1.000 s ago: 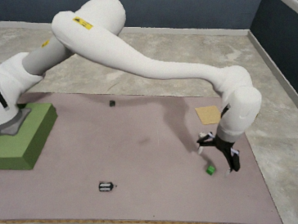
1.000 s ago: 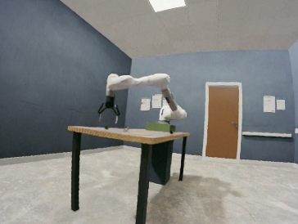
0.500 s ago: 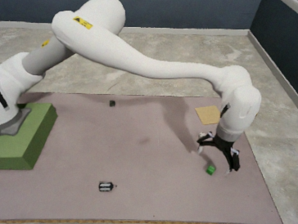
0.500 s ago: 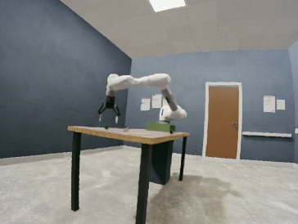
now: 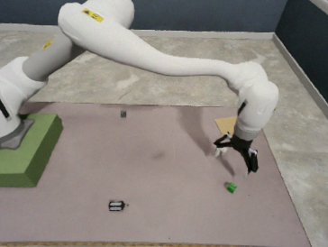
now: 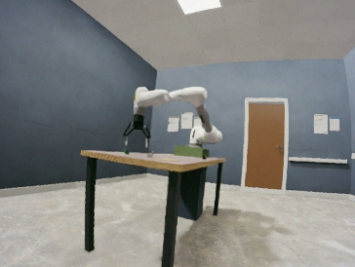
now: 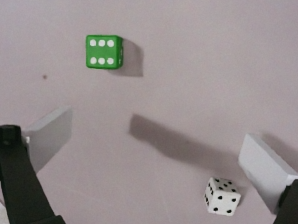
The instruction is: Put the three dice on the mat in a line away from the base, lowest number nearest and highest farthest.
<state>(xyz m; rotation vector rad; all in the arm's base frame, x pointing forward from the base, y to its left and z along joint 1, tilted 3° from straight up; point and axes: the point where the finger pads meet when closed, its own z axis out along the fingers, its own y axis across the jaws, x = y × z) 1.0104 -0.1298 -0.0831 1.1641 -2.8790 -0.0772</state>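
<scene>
The white die is 120 mm to the left of my hand and 60 mm below it. The rest, counted from my hand: mat (80 mm ahead, 290 mm to the left, 70 mm below); then black die (530 mm behind, 370 mm to the left, 60 mm below); then green die (80 mm to the right, 60 mm below).
</scene>
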